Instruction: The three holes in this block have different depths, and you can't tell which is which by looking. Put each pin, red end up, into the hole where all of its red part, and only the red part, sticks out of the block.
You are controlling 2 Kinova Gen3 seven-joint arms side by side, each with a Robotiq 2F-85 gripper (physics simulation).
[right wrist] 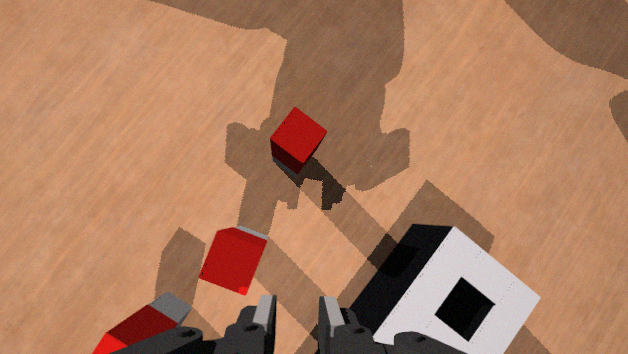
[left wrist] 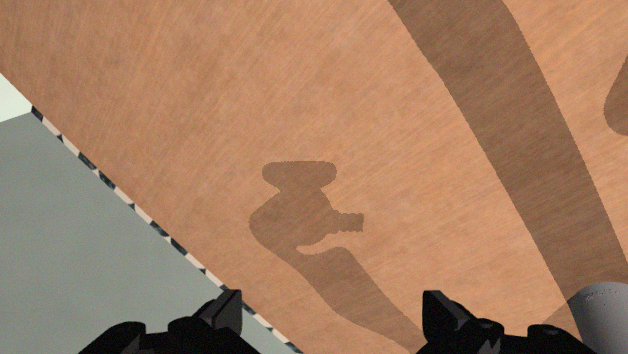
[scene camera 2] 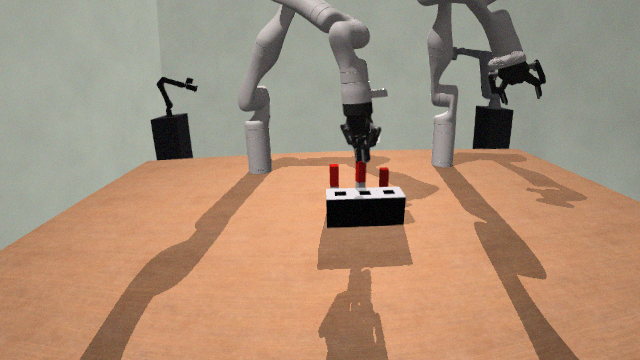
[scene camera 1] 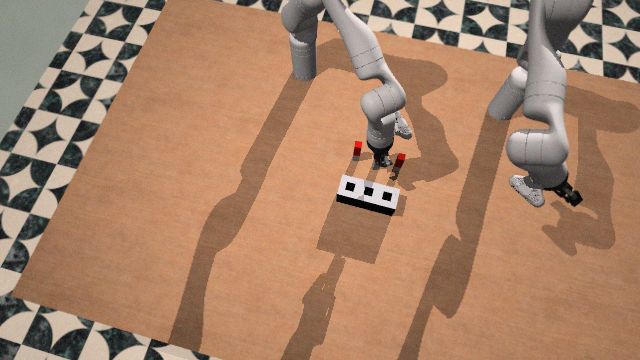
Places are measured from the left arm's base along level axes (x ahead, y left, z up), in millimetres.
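Pixels of known places: left gripper, fingertip midpoint: (left wrist: 331, 310) (scene camera 2: 522, 100); right gripper, fingertip midpoint: (right wrist: 297, 318) (scene camera 2: 362, 161) (scene camera 1: 378, 160); left arm's base, link origin: (left wrist: 604, 304) (scene camera 2: 441, 164) (scene camera 1: 500, 110); right arm's base, link origin: (scene camera 2: 260, 170) (scene camera 1: 305, 71).
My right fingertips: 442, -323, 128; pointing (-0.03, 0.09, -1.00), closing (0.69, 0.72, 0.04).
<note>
For each thing: its top centre in the pictures, then the offset to it from my right fingertips, as dx, dy, dz. Level surfaces: height alone.
- block, top centre: (scene camera 2: 364, 192) (scene camera 1: 368, 191) +87, +9, -53
- left pin, top centre: (scene camera 2: 333, 165) (scene camera 1: 358, 144) -38, -82, -23
- middle pin, top centre: (right wrist: 230, 264) (scene camera 2: 360, 160) -36, -7, -7
- right pin, top centre: (right wrist: 299, 134) (scene camera 2: 384, 168) (scene camera 1: 401, 156) -64, +61, -38
- wooden table, surface height: dz -128
The block (scene camera 1: 359, 189) (scene camera 2: 365, 212) (right wrist: 480, 260) has a white top and three square holes, all empty. Three red-topped pins stand behind it: the left pin (scene camera 1: 358, 149) (scene camera 2: 334, 175), the middle pin (scene camera 2: 360, 172) (right wrist: 232, 261) and the right pin (scene camera 1: 400, 160) (scene camera 2: 383, 177) (right wrist: 298, 135). In the right wrist view the middle pin is turned relative to the right one. My right gripper (scene camera 1: 382, 162) (scene camera 2: 362, 159) (right wrist: 297, 318) points down close above the middle pin, fingers a narrow gap apart, nothing between them. My left gripper (scene camera 2: 521, 97) (left wrist: 331, 310) is wide open, empty, high up at the right.
The wooden table (scene camera 1: 150, 200) (scene camera 2: 280, 300) carries long arm shadows. The left arm's base (scene camera 2: 443, 145) and the right arm's base (scene camera 2: 258, 150) stand at the table's back. Two black pedestals (scene camera 2: 172, 137) (scene camera 2: 492, 129) with small dark arms stand beyond the table.
</note>
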